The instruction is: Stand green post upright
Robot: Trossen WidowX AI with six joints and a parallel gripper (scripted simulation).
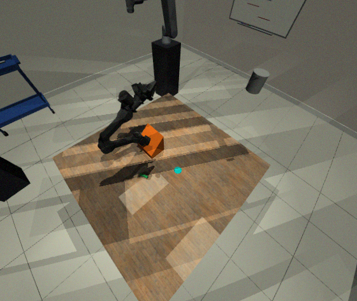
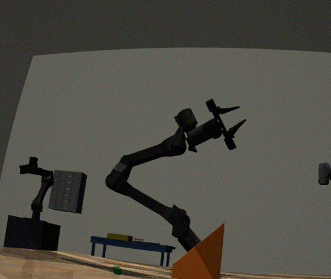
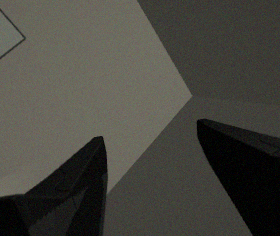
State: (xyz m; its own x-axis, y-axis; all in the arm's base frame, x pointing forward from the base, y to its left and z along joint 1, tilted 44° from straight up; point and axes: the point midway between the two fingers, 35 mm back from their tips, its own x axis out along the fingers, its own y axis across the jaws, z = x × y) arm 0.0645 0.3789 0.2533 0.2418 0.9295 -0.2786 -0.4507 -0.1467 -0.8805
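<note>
Right now my gripper tip is 550 mm above the green post, 330 mm to the left of it and 140 mm short of it. Also, from my gripper tip: cyan circle: 560 mm below, 300 mm ahead, 120 mm to the right.
</note>
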